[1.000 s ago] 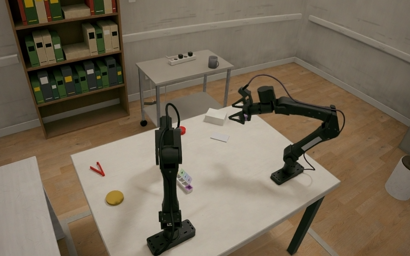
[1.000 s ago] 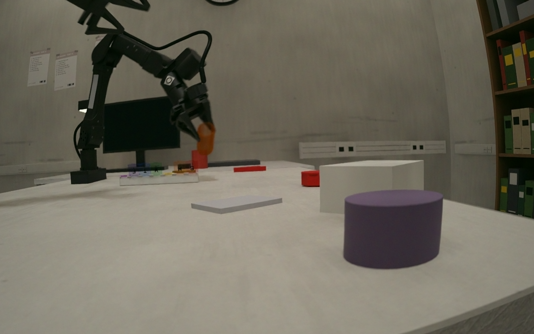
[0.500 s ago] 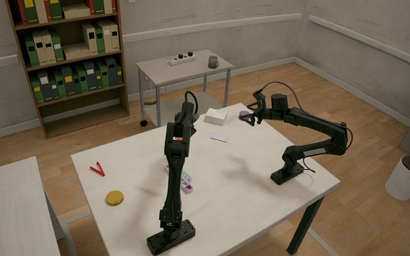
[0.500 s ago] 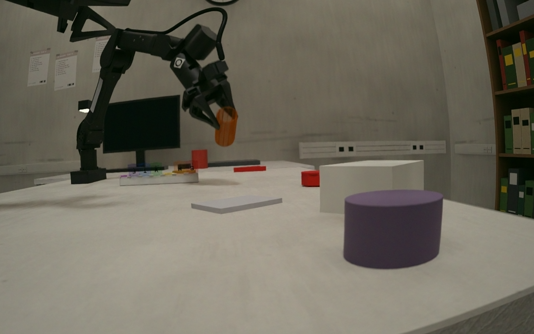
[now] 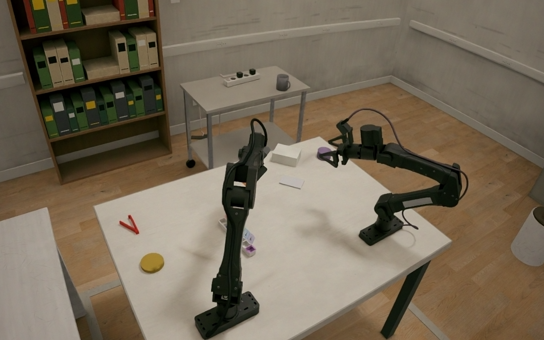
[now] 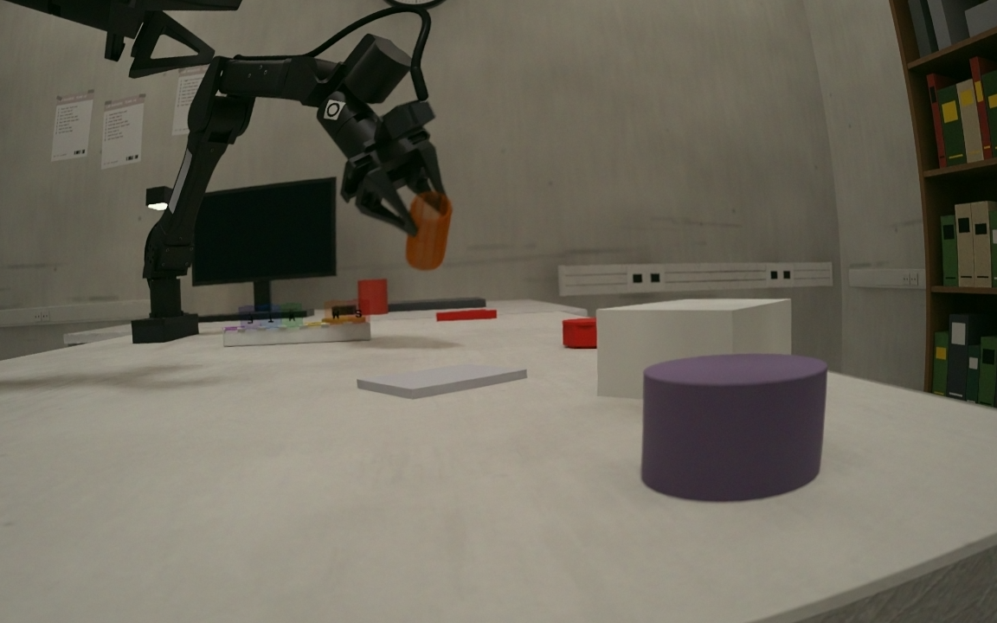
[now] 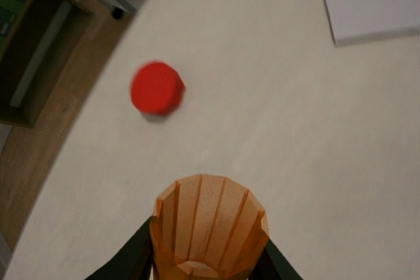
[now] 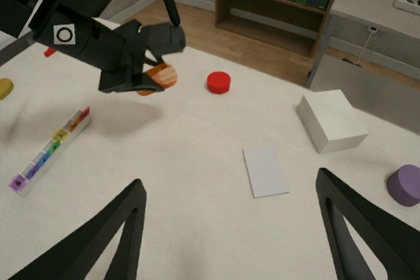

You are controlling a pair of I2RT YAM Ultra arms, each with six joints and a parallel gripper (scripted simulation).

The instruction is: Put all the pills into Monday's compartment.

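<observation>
The orange pill bottle lies 30 mm to the left of my left hand and 20 mm below it. Also, from my left hand: white box 150 mm ahead, 300 mm to the right, 110 mm below; then flat white card 10 mm behind, 220 mm to the right, 130 mm below; then red cap 150 mm ahead, 40 mm to the right, 120 mm below.
</observation>
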